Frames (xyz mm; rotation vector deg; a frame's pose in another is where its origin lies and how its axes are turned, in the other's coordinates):
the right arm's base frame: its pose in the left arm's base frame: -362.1 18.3 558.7 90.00 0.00 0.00
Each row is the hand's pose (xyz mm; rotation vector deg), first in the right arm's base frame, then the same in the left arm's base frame.
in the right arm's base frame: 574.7 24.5 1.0 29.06 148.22 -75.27
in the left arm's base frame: 212.6 17.3 583.2 -33.19 -162.42 -53.02
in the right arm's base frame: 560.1 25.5 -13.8 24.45 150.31 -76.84
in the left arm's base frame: 198.0 32.1 584.2 -27.88 -164.46 -53.19
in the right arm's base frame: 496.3 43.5 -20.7 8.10 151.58 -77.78
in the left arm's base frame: 134.2 39.0 602.2 16.24 167.94 54.04
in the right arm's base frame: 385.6 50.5 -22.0 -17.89 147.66 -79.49
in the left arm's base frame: 23.5 40.3 609.2 -0.78 156.48 46.96
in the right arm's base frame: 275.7 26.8 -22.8 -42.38 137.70 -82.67
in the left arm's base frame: -86.4 41.1 585.5 -14.49 144.18 36.00
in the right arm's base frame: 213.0 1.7 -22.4 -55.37 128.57 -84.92
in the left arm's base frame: -149.1 40.7 560.4 -20.41 136.33 27.87
